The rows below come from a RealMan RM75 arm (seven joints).
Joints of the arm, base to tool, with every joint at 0 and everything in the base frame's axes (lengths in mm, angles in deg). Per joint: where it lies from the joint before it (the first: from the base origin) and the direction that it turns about. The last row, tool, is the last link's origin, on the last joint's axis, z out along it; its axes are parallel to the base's.
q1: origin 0 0 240.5 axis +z
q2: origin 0 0 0 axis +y
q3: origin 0 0 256 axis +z
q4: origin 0 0 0 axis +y
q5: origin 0 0 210 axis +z
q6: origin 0 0 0 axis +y
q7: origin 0 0 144 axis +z
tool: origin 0 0 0
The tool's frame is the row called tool.
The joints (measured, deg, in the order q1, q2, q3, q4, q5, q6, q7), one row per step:
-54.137 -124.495 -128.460 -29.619 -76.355 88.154 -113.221
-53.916 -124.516 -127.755 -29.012 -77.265 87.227 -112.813
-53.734 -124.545 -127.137 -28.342 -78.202 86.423 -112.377
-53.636 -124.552 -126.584 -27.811 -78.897 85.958 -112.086
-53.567 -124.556 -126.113 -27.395 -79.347 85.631 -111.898
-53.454 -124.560 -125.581 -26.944 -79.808 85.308 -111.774
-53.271 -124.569 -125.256 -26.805 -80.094 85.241 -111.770
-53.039 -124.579 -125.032 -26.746 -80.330 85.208 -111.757
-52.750 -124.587 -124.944 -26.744 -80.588 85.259 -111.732
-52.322 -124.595 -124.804 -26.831 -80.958 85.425 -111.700
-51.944 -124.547 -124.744 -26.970 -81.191 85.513 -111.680
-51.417 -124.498 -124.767 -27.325 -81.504 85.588 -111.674
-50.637 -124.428 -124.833 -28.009 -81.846 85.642 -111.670
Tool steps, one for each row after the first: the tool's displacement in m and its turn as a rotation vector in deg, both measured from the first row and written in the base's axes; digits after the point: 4 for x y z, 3 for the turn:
-0.0015 0.0002 -0.0024 0.328 -0.126 0.623
-0.0028 0.0001 -0.0047 0.573 -0.358 1.231
-0.0036 -0.0003 -0.0066 0.578 -0.487 1.578
-0.0044 -0.0009 -0.0082 0.495 -0.478 1.813
-0.0056 -0.0018 -0.0100 0.320 -0.431 2.137
-0.0066 -0.0026 -0.0108 0.169 -0.456 2.346
-0.0077 -0.0032 -0.0111 0.095 -0.518 2.569
-0.0090 -0.0037 -0.0110 0.078 -0.722 2.837
-0.0107 -0.0046 -0.0105 0.046 -1.041 3.118
-0.0124 -0.0049 -0.0096 0.158 -1.226 3.370
-0.0144 -0.0047 -0.0079 0.491 -1.542 3.710
-0.0173 -0.0042 -0.0051 1.129 -1.897 4.119

